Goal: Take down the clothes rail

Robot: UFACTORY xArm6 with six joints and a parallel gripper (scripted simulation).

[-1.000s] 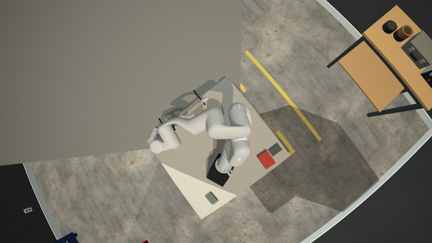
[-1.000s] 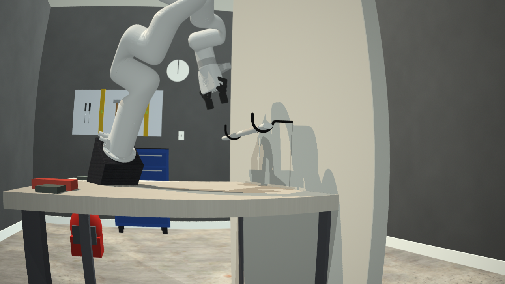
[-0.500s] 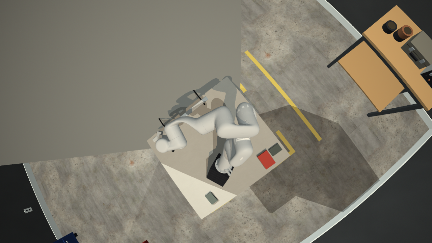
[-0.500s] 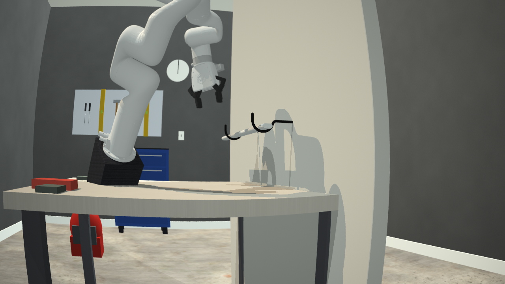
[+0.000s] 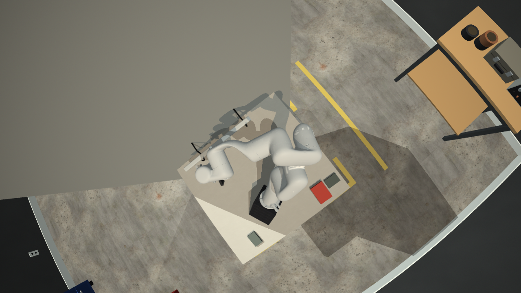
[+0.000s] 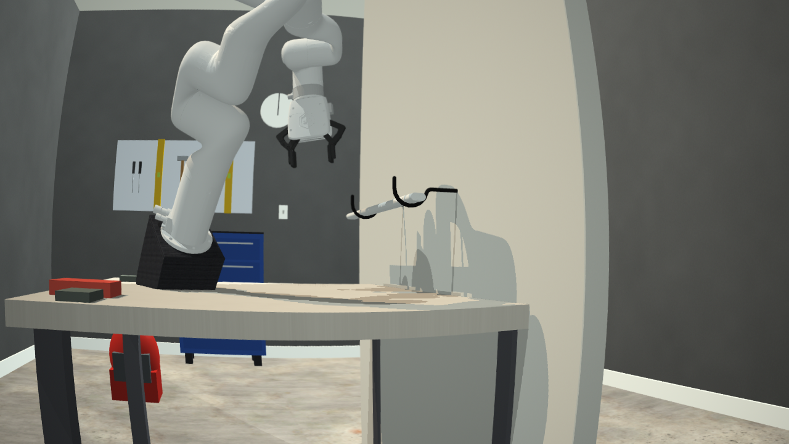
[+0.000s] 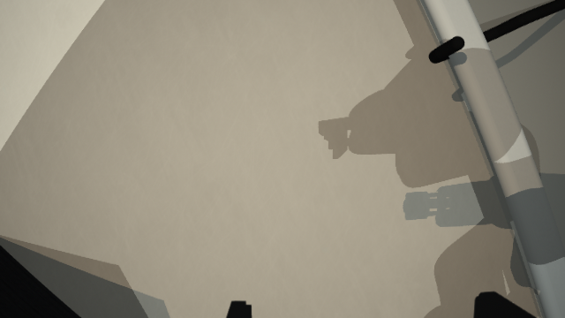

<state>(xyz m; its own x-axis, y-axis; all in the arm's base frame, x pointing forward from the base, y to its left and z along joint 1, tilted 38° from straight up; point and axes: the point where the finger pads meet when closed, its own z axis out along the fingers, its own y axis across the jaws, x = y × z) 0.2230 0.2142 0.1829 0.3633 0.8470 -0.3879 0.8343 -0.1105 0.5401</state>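
My gripper is now 160 mm short of the clothes rail, 30 mm to the left of it and 110 mm above it. Also, from my hand: red block: 470 mm behind, 350 mm to the right, 290 mm below; wall: 280 mm ahead, 70 mm to the right, 120 mm above.
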